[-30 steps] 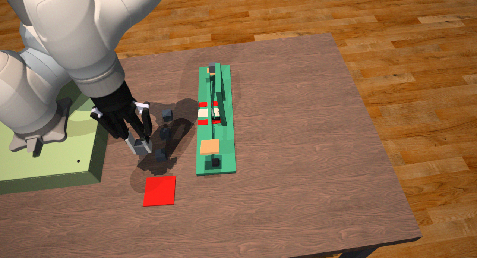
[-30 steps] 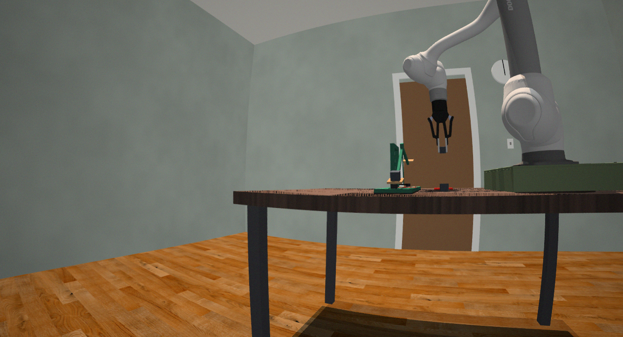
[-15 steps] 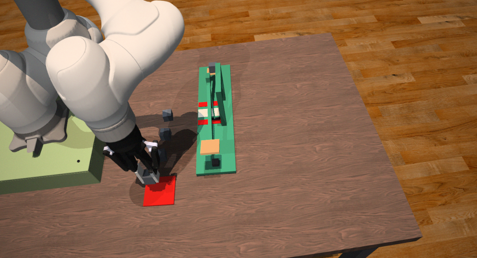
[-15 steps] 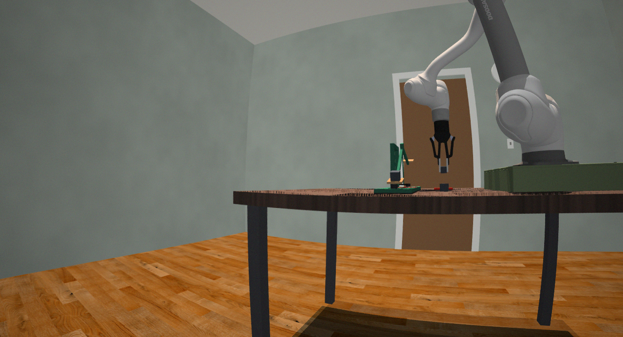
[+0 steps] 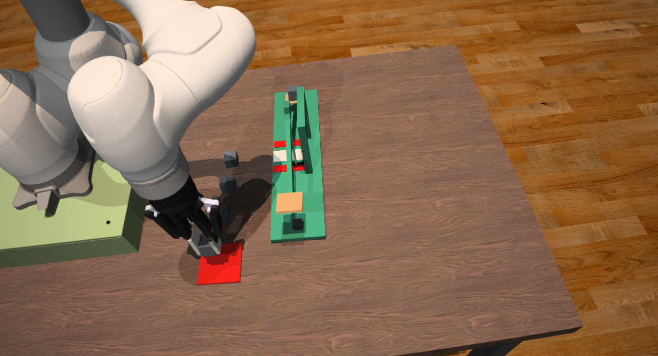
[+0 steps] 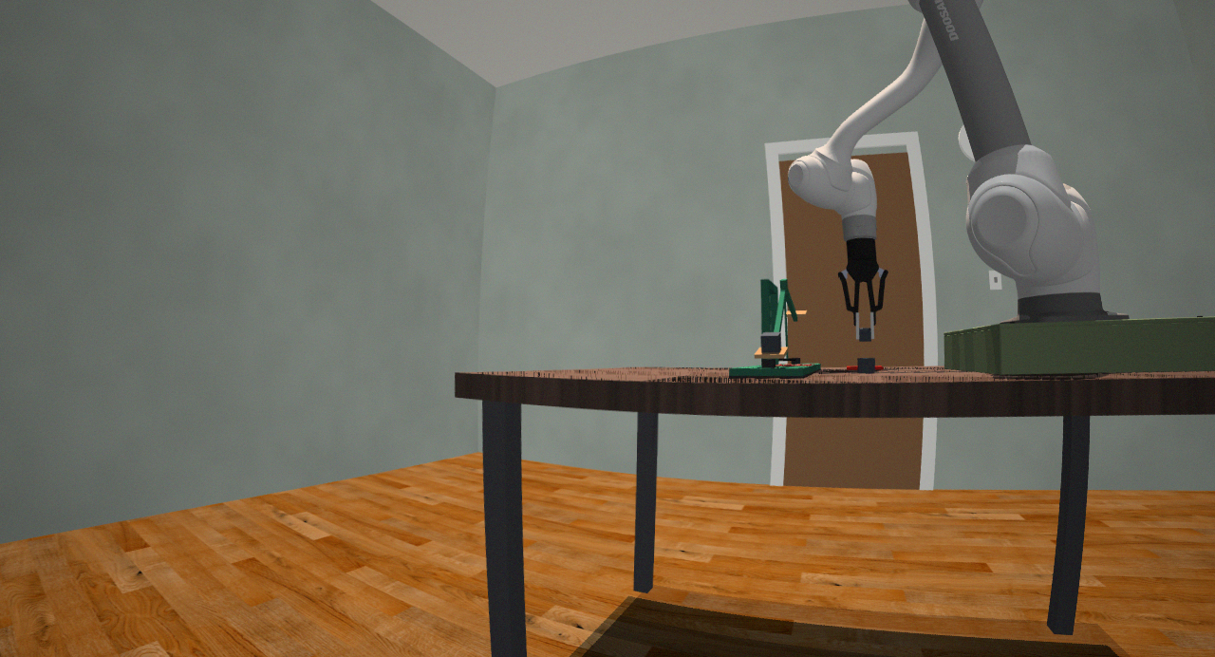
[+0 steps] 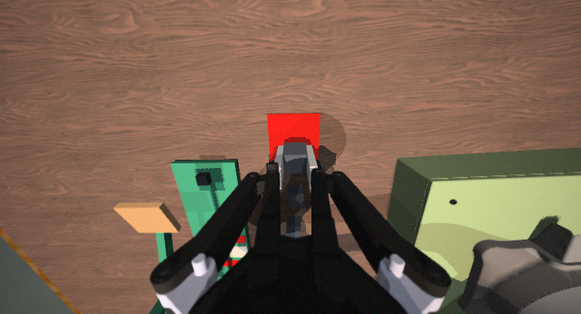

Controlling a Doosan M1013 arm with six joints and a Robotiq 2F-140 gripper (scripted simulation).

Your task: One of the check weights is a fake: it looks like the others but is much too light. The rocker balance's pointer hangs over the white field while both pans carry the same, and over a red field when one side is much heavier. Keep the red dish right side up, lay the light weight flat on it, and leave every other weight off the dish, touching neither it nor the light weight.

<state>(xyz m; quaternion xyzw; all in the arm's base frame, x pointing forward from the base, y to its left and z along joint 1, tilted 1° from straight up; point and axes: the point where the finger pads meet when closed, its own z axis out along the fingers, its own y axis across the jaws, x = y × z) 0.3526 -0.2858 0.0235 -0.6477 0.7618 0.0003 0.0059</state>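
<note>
My hand is 10 cm above the flat red dish. From my hand the other things lie so: green rocker balance: 23 cm to the left, 21 cm ahead, 1 cm below.
</note>
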